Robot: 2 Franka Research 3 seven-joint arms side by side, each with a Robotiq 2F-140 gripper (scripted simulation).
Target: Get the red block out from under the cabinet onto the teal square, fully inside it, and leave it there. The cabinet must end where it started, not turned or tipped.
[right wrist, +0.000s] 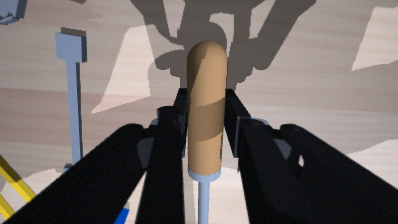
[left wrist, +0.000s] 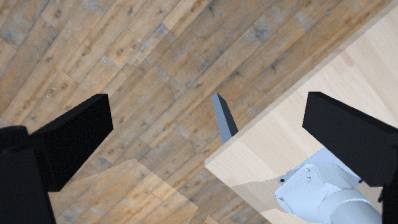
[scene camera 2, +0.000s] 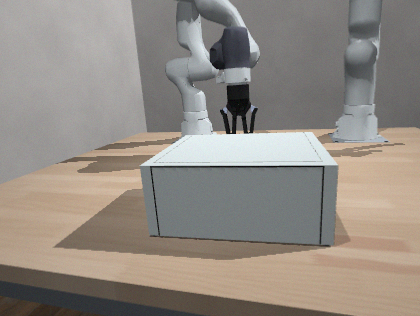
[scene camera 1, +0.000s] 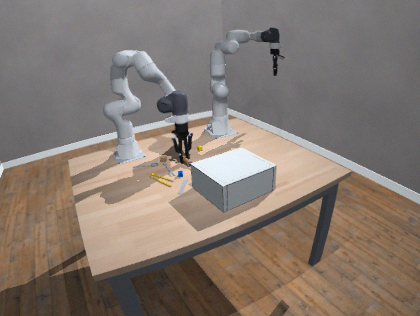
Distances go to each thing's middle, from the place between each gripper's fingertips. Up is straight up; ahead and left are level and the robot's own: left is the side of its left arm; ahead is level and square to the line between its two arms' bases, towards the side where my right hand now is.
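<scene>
The wrench-like tool point(right wrist: 73, 48) has my right hand 3 cm short of it, 12 cm to the left of it and 3 cm above it. Counted from my left hand, the tool is 112 cm to the right and 36 cm ahead, and it is 41 cm below.
</scene>
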